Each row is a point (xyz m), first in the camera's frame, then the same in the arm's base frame.
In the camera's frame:
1: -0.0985 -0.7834 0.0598
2: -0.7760 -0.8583 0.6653
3: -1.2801 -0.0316 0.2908
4: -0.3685 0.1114 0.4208
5: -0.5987 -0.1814 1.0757
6: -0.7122 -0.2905 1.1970
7: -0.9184 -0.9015 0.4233
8: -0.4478 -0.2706 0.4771
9: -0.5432 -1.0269 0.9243
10: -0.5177 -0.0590 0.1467
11: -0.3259 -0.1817 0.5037
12: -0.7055 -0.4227 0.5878
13: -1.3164 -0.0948 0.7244
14: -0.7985 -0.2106 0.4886
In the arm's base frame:
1: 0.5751 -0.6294 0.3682
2: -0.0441 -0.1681 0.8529
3: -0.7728 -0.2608 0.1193
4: 0.0577 0.0065 -0.2079
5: -0.0694 0.4793 0.3648
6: -0.1446 0.5392 0.5387
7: -0.1700 -0.4223 0.8374
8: 0.0948 -0.0908 0.1723
9: 0.2306 0.0329 1.0368
10: -0.0376 -0.3251 -0.1217
11: 0.1855 -0.0208 0.0706
12: -0.1056 -0.0715 0.4198
13: -0.7845 0.1125 0.3513
14: -0.2579 -0.0944 0.2204

